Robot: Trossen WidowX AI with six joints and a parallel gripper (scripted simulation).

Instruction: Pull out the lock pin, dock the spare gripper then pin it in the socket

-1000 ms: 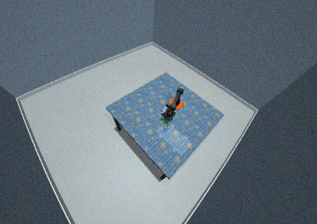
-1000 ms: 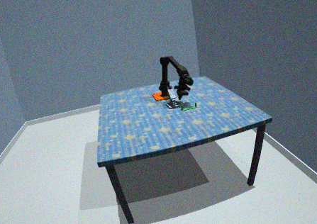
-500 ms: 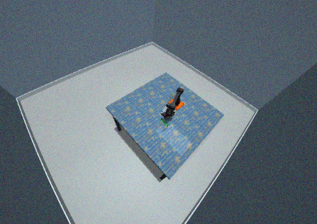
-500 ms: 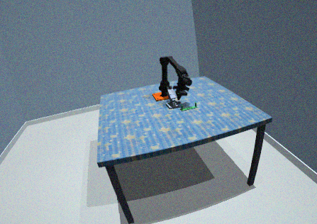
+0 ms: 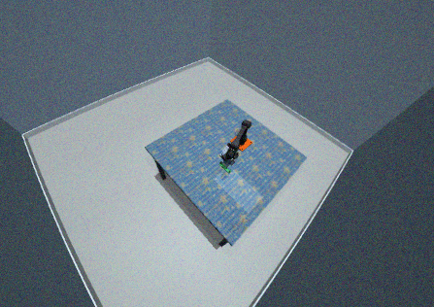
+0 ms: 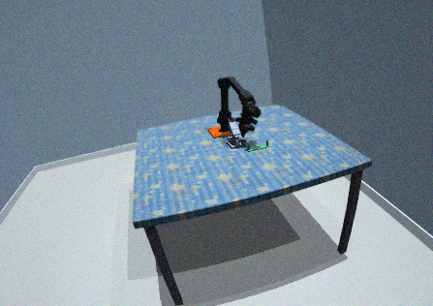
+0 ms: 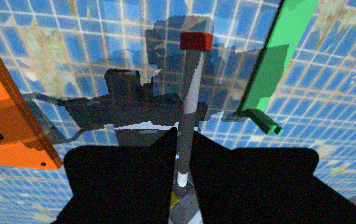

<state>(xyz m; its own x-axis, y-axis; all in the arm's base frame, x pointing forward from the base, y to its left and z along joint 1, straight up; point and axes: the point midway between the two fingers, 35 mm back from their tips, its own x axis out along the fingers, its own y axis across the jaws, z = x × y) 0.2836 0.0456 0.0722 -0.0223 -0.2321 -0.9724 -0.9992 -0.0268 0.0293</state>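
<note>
My gripper tip is now 40 mm to the left of the gripper socket and 10 mm past it. The rest, counted from my gripper tip: spare gripper: 60 mm above, 50 mm to the right, 30 mm behind; then green piece: 100 mm ahead, 60 mm to the left, 30 mm below.
</note>
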